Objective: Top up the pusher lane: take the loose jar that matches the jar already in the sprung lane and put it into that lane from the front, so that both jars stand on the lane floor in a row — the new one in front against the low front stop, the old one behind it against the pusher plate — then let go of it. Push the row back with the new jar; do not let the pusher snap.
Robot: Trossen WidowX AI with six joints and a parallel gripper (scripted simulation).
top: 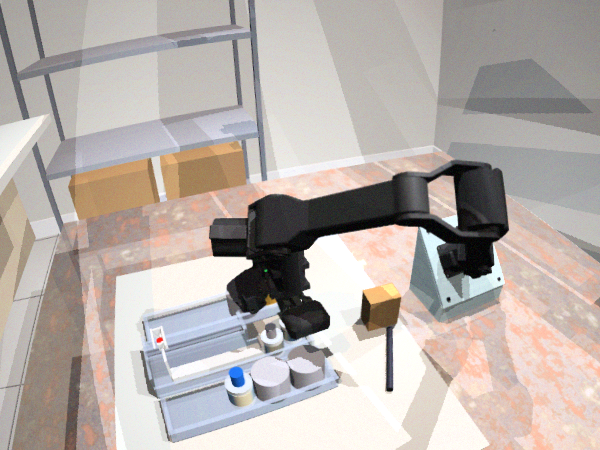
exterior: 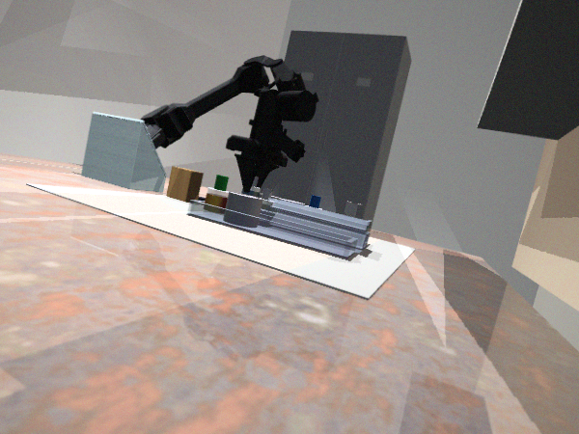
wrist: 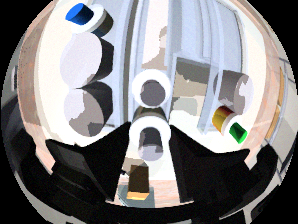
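Now: the sprung lane 14 cm ahead of my gripper tip, 2 cm to the right of it and 3 cm below it. Also, from my gripper tip: white pusher plate: 15 cm ahead, 2 cm to the right; cardboard box: 17 cm behind, 1 cm to the left, 2 cm below; black rod: 14 cm behind, 10 cm to the left, 5 cm below.
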